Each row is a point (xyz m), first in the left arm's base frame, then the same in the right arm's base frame.
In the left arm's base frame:
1: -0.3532 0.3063 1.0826
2: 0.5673 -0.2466 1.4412
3: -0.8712 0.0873 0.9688
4: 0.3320 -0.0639 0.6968
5: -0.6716 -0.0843 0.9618
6: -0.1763 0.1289 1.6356
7: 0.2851 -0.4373 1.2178
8: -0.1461 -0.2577 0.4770
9: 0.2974 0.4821 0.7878
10: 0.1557 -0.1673 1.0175
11: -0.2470 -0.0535 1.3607
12: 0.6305 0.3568 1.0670
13: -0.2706 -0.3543 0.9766
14: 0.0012 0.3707 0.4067
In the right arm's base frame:
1: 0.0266 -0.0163 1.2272
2: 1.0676 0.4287 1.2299
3: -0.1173 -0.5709 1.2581
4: 0.5986 0.2159 0.6154
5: 0.1272 -0.5218 1.1735
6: 0.4091 0.1182 1.6791
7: 1.0035 0.0527 1.0871
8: 0.4292 -0.3128 0.5360
9: 0.1717 0.5369 0.7647
10: 0.6661 0.0780 0.9633
11: 0.4424 -0.0991 1.4232
12: 0.5282 0.7716 0.9142
13: 0.5668 -0.3725 1.0380
14: -0.0040 0.1680 0.4845

